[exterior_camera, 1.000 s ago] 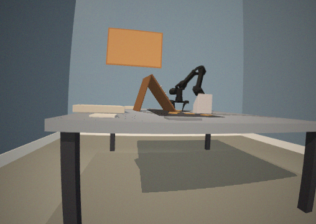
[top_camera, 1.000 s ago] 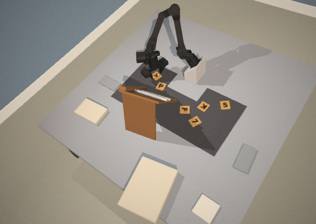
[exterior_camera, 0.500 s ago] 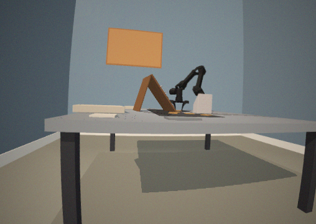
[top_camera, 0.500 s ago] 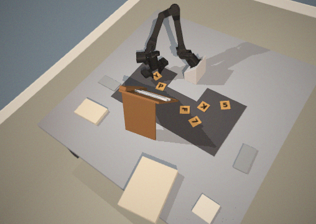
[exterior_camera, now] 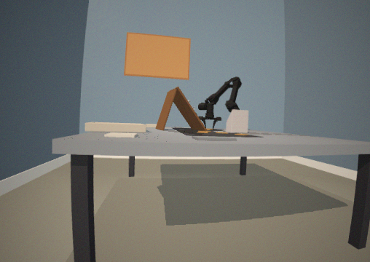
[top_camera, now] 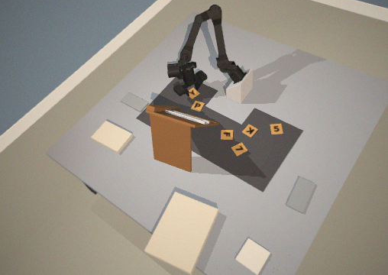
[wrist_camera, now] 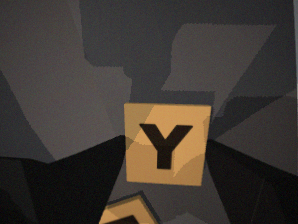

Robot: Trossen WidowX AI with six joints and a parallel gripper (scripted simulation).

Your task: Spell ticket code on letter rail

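My gripper tip is now 70 mm to the right of the p tile and 70 mm short of it. The rest, counted from my gripper tip: white ticket (180 mm ahead, 160 mm to the left, 80 mm above); then y tile (right at my gripper tip); then dark mat (210 mm to the left, 90 mm ahead, 10 mm below).
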